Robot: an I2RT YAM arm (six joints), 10 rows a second.
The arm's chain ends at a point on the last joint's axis. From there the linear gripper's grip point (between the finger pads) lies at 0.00 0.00 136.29 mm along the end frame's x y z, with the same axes.
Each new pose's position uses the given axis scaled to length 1; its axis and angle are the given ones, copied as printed.
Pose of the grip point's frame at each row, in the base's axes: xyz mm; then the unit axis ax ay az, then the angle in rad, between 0 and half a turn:
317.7, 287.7, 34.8, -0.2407, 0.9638, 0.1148, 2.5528
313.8, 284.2, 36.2, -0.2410, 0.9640, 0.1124, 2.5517
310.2, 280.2, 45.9, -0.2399, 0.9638, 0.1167, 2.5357
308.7, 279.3, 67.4, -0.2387, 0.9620, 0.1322, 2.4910
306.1, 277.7, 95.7, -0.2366, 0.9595, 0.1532, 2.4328
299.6, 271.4, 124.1, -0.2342, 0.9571, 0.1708, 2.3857
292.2, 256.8, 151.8, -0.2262, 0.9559, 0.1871, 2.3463
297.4, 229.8, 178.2, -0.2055, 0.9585, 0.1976, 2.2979
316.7, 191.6, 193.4, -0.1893, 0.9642, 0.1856, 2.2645
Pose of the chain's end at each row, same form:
251.6, 241.9, 144.9, -0.2407, 0.9638, 0.1148, 2.5528
247.5, 238.9, 146.3, -0.2410, 0.9640, 0.1124, 2.5517
242.3, 233.7, 154.5, -0.2399, 0.9638, 0.1167, 2.5357
237.0, 228.5, 171.6, -0.2387, 0.9620, 0.1322, 2.4910
229.7, 221.5, 193.5, -0.2366, 0.9595, 0.1532, 2.4328
219.5, 211.0, 216.4, -0.2342, 0.9571, 0.1708, 2.3857
209.0, 193.3, 239.1, -0.2262, 0.9559, 0.1871, 2.3463
209.0, 165.9, 259.9, -0.2055, 0.9585, 0.1976, 2.2979
223.5, 131.8, 272.8, -0.1893, 0.9642, 0.1856, 2.2645

